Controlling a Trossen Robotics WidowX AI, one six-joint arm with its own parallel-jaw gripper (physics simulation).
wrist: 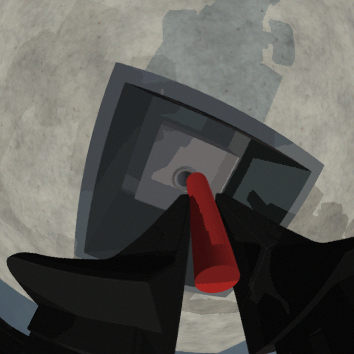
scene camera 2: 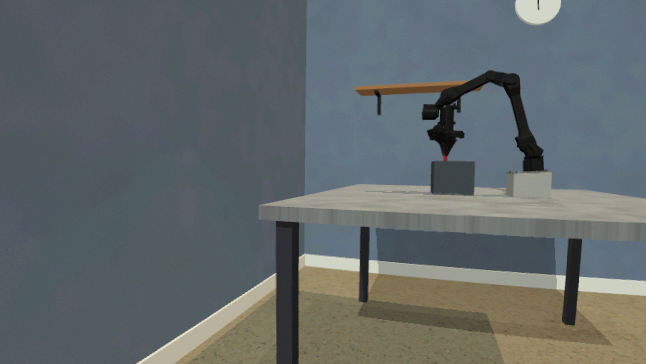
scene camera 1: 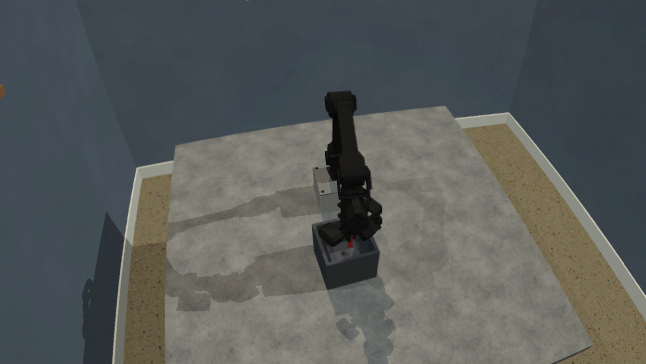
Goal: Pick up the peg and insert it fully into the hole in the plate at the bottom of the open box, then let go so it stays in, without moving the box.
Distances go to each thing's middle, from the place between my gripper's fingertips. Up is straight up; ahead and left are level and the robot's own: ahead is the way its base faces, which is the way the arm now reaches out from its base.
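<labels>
So you can picture it, the dark grey box [scene camera 1: 350, 270] is 10 mm to the right of my hand, 30 mm behind it and 90 mm below it. The red peg [wrist: 214, 267] sits 10 mm above my hand, and then there's the light grey plate [wrist: 176, 152], which is 30 mm behind my hand, 10 mm to the right of it and 130 mm below it.
</labels>
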